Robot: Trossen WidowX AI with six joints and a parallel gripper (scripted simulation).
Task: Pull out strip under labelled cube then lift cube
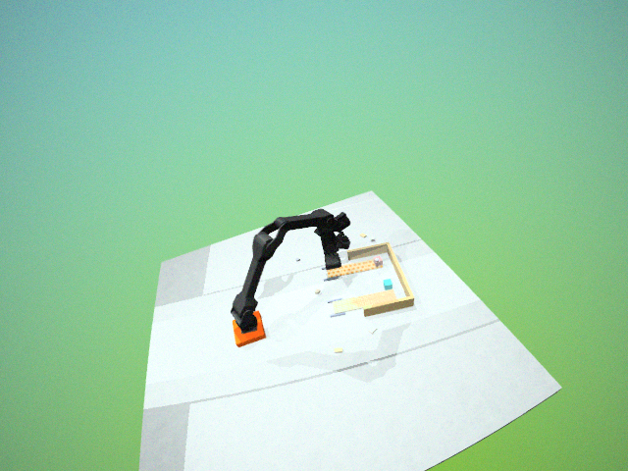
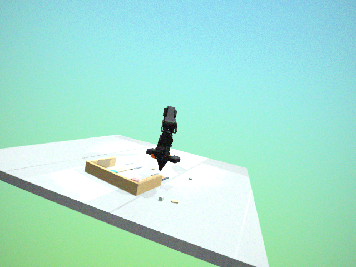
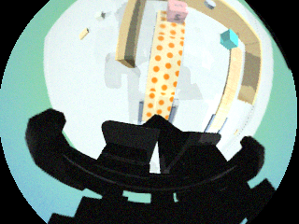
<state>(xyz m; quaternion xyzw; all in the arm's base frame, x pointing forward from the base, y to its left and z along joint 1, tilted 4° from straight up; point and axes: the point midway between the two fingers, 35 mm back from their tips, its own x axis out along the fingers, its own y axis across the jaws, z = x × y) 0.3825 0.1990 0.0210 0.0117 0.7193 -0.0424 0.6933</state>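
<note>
Now: the orange dotted strip 9 cm ahead of my gripper tip, 4 cm below it and 1 cm to the right of it. Also, from my gripper tip: pink labelled cube: 19 cm ahead, 2 cm to the right, 2 cm below.
</note>
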